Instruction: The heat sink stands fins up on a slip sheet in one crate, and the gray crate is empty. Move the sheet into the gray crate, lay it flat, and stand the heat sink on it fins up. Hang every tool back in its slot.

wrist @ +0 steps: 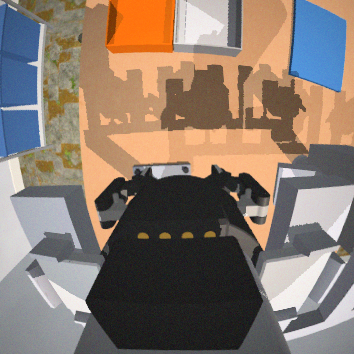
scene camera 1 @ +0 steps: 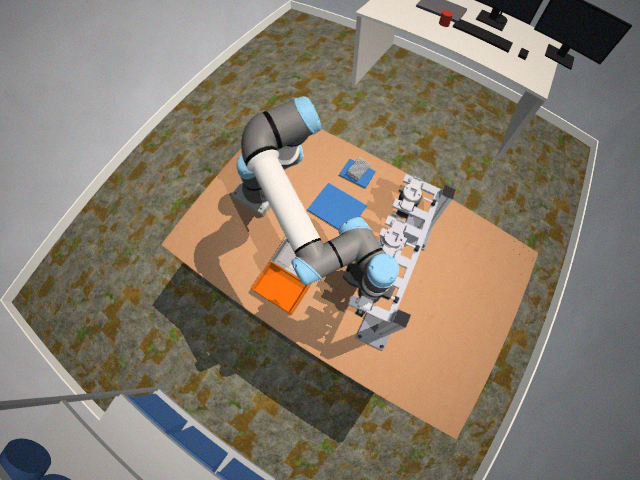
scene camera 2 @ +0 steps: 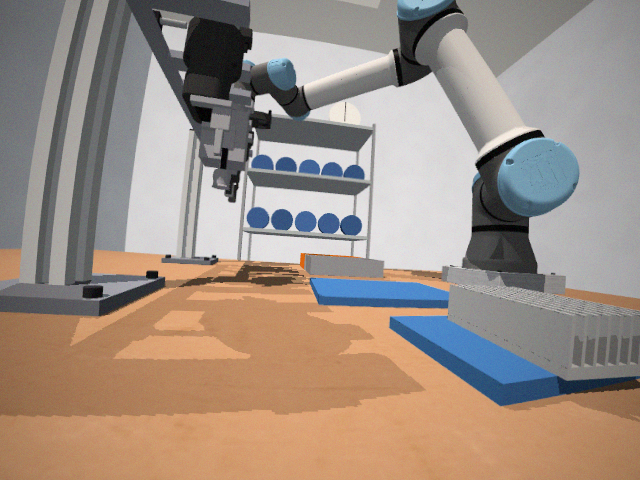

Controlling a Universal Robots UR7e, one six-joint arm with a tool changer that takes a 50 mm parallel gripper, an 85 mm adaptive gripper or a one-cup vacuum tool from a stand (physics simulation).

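Seen in the pictures: arm's base, link origin: (scene camera 1: 259, 188) (scene camera 2: 497, 270).
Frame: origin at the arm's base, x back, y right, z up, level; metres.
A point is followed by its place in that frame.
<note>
The heat sink (scene camera 1: 358, 168) @(x -0.346, y -0.302, z -0.005 m) (scene camera 2: 516, 322) @(x -0.380, y -0.321, z -0.011 m) stands fins up on a small blue pad (scene camera 1: 362, 182) @(x -0.389, y -0.257, z -0.029 m) (scene camera 2: 480, 351) @(x -0.398, y -0.314, z -0.029 m), outside both crates. The gray crate (scene camera 2: 345, 266) @(x -0.327, y 0.133, z -0.016 m) (wrist: 207, 50) @(x -0.408, y 0.203, z -0.022 m) is partly hidden by the arm in scene camera 1. A pale flat surface (wrist: 205, 17) @(x -0.326, y 0.204, z -0.034 m) covers most of its floor and looks like the slip sheet. The orange crate (scene camera 1: 280, 287) @(x -0.302, y 0.336, z -0.036 m) (scene camera 2: 302, 259) @(x -0.403, y 0.326, z -0.014 m) (wrist: 140, 25) @(x -0.340, y 0.347, z -0.036 m) beside it shows a bare orange floor. My gripper (wrist: 181, 171), the adaptive one, is open and empty, between the prongs of a slot at the near end of the tool stand; the wrist hides it in scene camera 1.
The tool stand (scene camera 2: 66, 155) @(x -0.714, y -0.174, z 0.094 m) (wrist: 50, 215) @(x -0.589, y 0.310, z 0.303 m) spans the table. Two other tools (scene camera 1: 412, 192) @(x -0.611, y -0.105, z 0.309 m) (scene camera 1: 393, 237) @(x -0.616, y 0.078, z 0.309 m) hang in its slots. A larger blue plate (scene camera 1: 336, 205) @(x -0.337, y -0.095, z -0.029 m) (scene camera 2: 379, 292) @(x -0.369, y -0.130, z -0.029 m) (wrist: 318, 45) @(x -0.353, y -0.079, z -0.029 m) lies between the small pad and the crates. The arm reaches over the gray crate.
</note>
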